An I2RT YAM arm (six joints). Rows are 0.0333 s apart.
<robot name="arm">
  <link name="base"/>
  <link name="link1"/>
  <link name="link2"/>
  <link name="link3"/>
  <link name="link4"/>
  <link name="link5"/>
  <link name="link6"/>
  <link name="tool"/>
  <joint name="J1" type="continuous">
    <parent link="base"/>
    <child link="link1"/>
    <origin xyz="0 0 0.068"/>
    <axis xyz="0 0 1"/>
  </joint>
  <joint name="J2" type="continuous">
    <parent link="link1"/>
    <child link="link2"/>
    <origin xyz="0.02 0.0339 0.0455"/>
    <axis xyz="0 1 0"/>
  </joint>
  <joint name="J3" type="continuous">
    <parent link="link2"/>
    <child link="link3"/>
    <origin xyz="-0.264 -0.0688 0"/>
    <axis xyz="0 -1 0"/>
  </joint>
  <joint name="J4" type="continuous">
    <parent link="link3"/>
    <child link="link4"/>
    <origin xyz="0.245 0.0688 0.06"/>
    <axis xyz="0 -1 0"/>
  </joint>
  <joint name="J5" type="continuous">
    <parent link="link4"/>
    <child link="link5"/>
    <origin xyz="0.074 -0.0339 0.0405"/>
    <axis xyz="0 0 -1"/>
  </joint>
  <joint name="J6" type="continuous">
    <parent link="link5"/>
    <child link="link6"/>
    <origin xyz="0.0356 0 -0.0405"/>
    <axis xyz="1 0 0"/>
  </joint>
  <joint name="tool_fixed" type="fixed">
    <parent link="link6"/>
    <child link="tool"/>
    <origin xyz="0 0 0" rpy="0 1.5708 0"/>
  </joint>
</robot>
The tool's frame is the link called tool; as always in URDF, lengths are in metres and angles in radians. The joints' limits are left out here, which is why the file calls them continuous.
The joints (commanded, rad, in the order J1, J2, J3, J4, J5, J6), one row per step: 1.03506, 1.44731, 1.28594, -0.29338, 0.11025, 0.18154; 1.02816, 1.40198, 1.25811, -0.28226, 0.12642, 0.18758; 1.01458, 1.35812, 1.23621, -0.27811, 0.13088, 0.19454; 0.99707, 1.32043, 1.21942, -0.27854, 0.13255, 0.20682; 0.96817, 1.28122, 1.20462, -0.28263, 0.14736, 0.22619; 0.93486, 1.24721, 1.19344, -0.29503, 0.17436, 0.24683; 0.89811, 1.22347, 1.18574, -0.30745, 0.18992, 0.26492; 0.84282, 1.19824, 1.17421, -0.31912, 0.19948, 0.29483; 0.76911, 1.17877, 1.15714, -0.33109, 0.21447, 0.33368; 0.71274, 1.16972, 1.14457, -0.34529, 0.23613, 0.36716; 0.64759, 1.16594, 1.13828, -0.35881, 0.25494, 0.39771; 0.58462, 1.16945, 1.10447, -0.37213, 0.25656, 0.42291
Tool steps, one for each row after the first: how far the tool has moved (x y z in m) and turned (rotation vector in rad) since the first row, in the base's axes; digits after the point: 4 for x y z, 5 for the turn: -0.0032, -0.0109, 0.0055, 0.02442, -0.01632, -0.02408; -0.0050, -0.0225, 0.0114, 0.04977, -0.02650, -0.04460; -0.0055, -0.0336, 0.0165, 0.07386, -0.02940, -0.06853; -0.0036, -0.0473, 0.0219, 0.09932, -0.03268, -0.11845; -0.0004, -0.0612, 0.0260, 0.11512, -0.03499, -0.18439; 0.0041, -0.0733, 0.0283, 0.12614, -0.03231, -0.24227; 0.0113, -0.0890, 0.0295, 0.14504, -0.02085, -0.31761; 0.0219, -0.1074, 0.0273, 0.16050, -0.00198, -0.42015; 0.0301, -0.1212, 0.0237, 0.16580, 0.01569, -0.51003; 0.0397, -0.1364, 0.0212, 0.17246, 0.02992, -0.60502; 0.0492, -0.1501, 0.0073, 0.15169, 0.06843, -0.68324
